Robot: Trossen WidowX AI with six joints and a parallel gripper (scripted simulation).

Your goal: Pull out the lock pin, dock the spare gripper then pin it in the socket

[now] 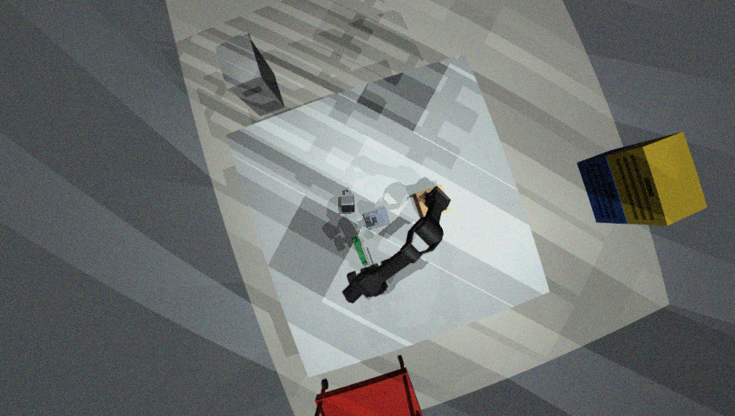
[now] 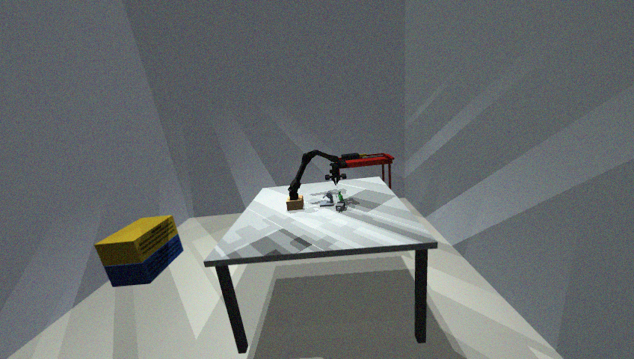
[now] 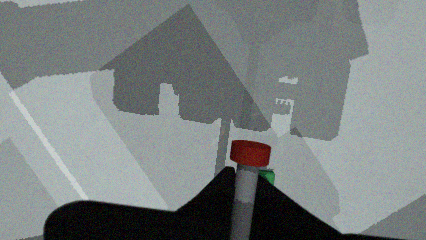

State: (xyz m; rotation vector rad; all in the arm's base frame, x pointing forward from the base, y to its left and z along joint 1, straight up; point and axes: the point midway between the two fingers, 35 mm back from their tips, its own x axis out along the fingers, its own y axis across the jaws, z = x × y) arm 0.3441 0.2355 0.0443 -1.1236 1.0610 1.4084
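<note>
The green part is 40 mm ahead of my gripper tip, 90 mm to the right of it and 70 mm below it. From my gripper tip the other things lie so: spare gripper: 40 mm ahead, 330 mm to the right, 70 mm below; then grey mount: 60 mm behind, 210 mm to the right, 40 mm below.
</note>
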